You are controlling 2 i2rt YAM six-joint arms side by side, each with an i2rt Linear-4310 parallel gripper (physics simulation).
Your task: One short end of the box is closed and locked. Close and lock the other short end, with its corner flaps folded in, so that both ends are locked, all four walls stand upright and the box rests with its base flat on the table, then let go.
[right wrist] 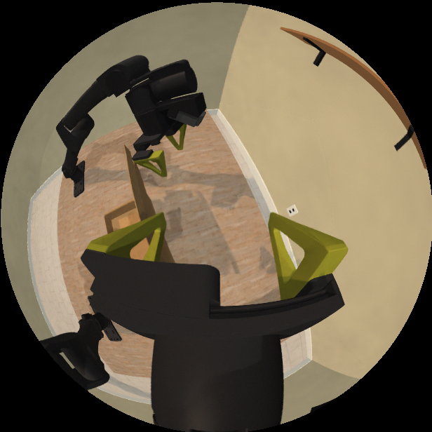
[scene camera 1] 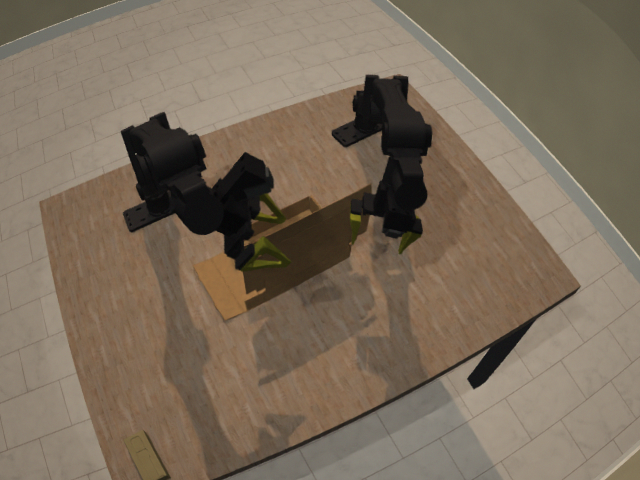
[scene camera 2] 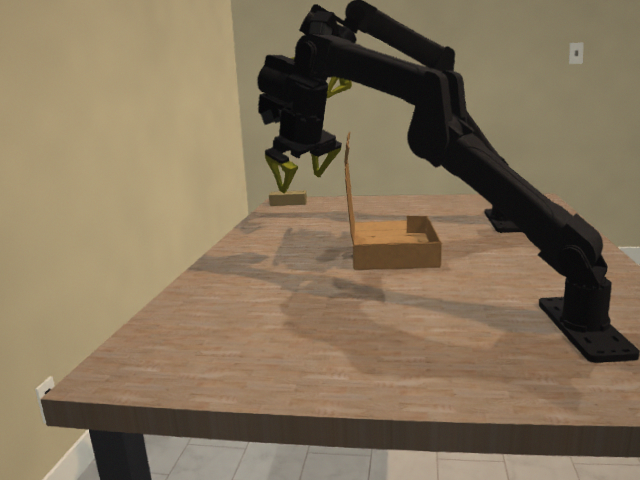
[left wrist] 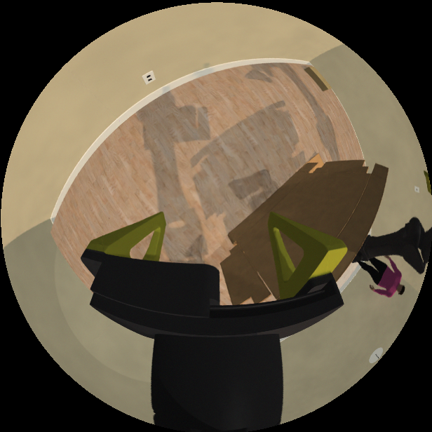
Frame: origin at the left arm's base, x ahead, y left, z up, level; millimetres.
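Where they show: left gripper, between the fingertips: [scene camera 1: 376,247] [scene camera 2: 300,183]; right gripper, between the fingertips: [scene camera 1: 286,242]; left arm's base, origin of its link: [scene camera 1: 365,127] [scene camera 2: 583,328]; right arm's base, origin of its link: [scene camera 1: 160,208] [scene camera 2: 504,221].
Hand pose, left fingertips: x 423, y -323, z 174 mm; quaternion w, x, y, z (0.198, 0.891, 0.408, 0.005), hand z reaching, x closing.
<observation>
Things, the pixels of their top centre, and the offset from my left fingertips. "*": a spot on its surface instead.
- brown cardboard box, a spot on its surface: [scene camera 2: 397,256] * dx -182, dy +24, dz -148 mm
- short end's panel, a spot on its surface: [scene camera 1: 222,289] * dx -185, dy -273, dz -169 mm
- corner flap, a spot on its surface: [scene camera 2: 416,224] * dx -253, dy -206, dz -147 mm
- small olive-yellow block, centre of its top: [scene camera 1: 144,457] [scene camera 2: 287,192] dx +79, dy -620, dz -139 mm
A brown cardboard box [scene camera 2: 397,256] [right wrist: 120,209] rests base down on the table; its near short end in scene camera 2 is upright. Its tall lid panel [scene camera 1: 310,248] [scene camera 2: 349,196] [left wrist: 320,200] [right wrist: 139,185] stands up. The other short end's panel [scene camera 1: 222,289] lies folded out flat at the left in scene camera 1. A corner flap [scene camera 2: 416,224] stands turned inward at the far back corner. My left gripper [scene camera 1: 377,246] [scene camera 2: 301,182] [left wrist: 216,217] [right wrist: 172,161] is open, beside the lid near the closed end. My right gripper [scene camera 1: 286,241] [right wrist: 216,217] is open above the lid; the left arm partly hides it in scene camera 2.
A small olive-yellow block [scene camera 1: 146,455] [scene camera 2: 287,198] [left wrist: 317,78] lies near the table's far corner from the arm bases. The table edge [scene camera 1: 398,397] runs along the bottom of scene camera 1. A person [left wrist: 390,278] shows in the left wrist view.
</observation>
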